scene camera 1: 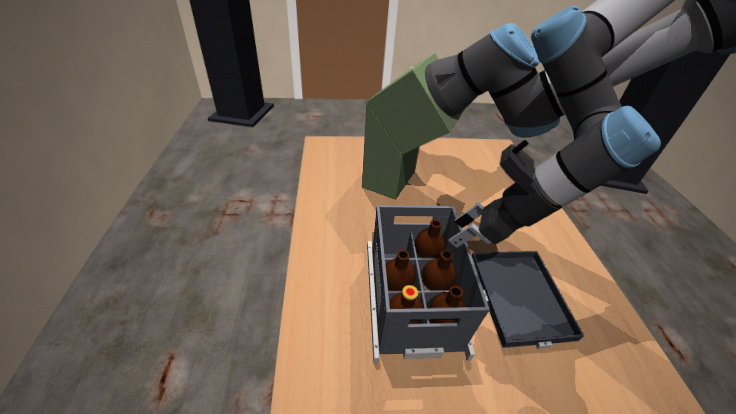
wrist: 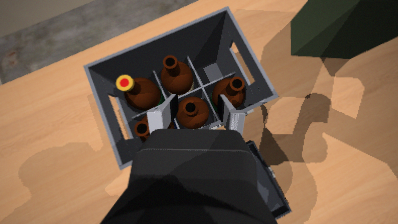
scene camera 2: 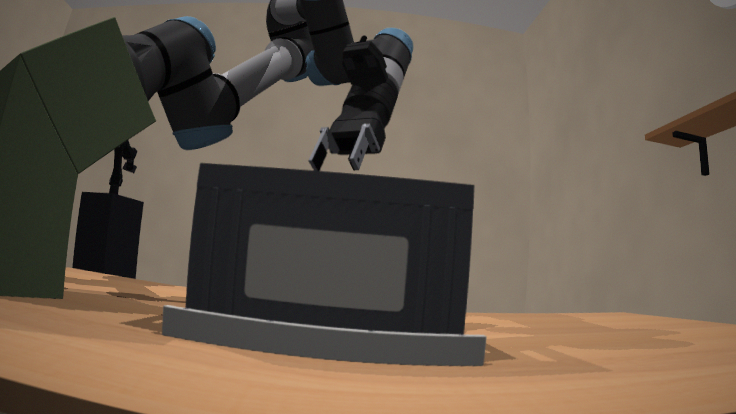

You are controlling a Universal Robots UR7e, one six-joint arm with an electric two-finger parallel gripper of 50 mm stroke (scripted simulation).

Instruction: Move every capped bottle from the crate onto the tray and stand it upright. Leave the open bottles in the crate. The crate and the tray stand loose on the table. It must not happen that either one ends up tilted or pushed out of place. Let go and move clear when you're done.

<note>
I see my gripper (scene camera 2: 333, 165), a dark tray (scene camera 1: 530, 306) and a brown capped bottle (wrist: 141, 93).
The dark tray also shows in the wrist view (wrist: 268, 188). My gripper is seen too in scene camera 1 (scene camera 1: 455, 233) and in the wrist view (wrist: 197, 102). Scene camera 2 misses the dark tray, which is hidden by a crate.
</note>
